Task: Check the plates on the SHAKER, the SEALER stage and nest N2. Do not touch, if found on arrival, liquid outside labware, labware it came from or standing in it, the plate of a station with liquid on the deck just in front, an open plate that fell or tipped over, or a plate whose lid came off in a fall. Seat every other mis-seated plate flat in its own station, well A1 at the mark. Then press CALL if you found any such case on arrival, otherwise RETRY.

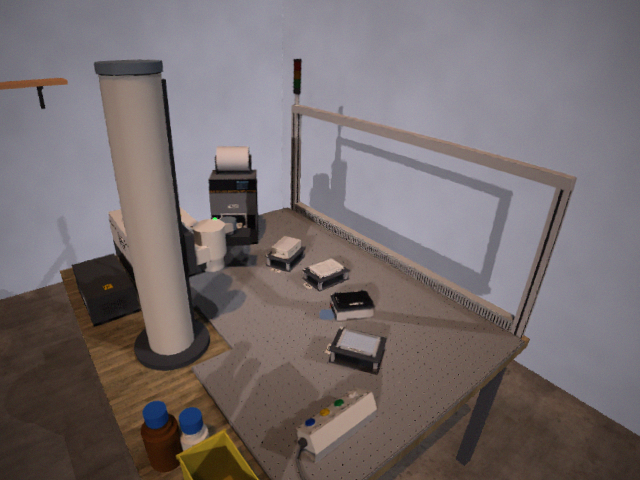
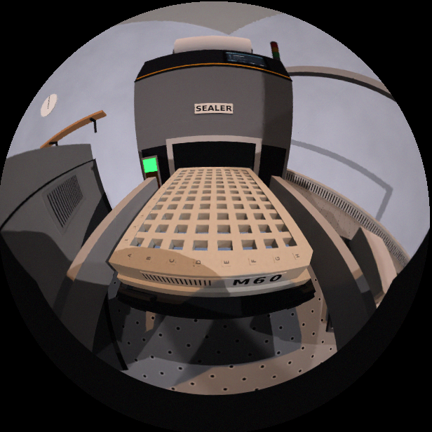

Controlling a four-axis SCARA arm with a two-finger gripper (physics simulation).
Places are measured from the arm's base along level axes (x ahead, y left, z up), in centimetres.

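Pixels of known places: arm's base, origin of its link: (image 1: 172, 344).
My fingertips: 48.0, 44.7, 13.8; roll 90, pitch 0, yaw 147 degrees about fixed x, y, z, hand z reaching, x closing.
Ahead of a thing's pixels: the offset from my fingertips to its top centre, as dx, dy, dz. "pt": to the spot under its first point.
My gripper (image 2: 213, 183) is shut on a beige plate (image 2: 212, 220) marked M60, with a finger along each long side. The plate looks level; letters A to H run left to right along its near edge. It is at the SEALER @[+8.7, +13.3, +33.1] (image 1: 233, 198) (image 2: 213, 122), its far end by the slot, over the black stage (image 2: 215, 304). Whether it touches the stage cannot be told. A white-bodied station with a black top @[pt +12.5, -68.8, -5.5] (image 1: 352, 298) has a blue patch @[pt +4.5, -63.8, -12.5] (image 1: 326, 314) on the deck in front. Plates stand on the back nest @[pt +12.3, -26.2, -3.3] (image 1: 286, 248), middle nest @[pt +19.3, -45.6, -6.4] (image 1: 326, 268) and front nest @[pt -2.6, -87.9, -5.9] (image 1: 358, 343); nest labels are unreadable.
The button box @[-25.7, -104.3, -4.1] (image 1: 338, 426) stands at the front with blue, amber and green buttons. A dark box @[pt -61.2, -15.8, -2.3] (image 1: 105, 289) (image 2: 55, 200) stands left of the SEALER. Two bottles (image 1: 160, 439) (image 1: 193, 428) and a yellow bin @[-60.1, -98.4, +3.2] (image 1: 217, 457) are at the front left. A frame (image 1: 434, 143) borders the deck's far side.
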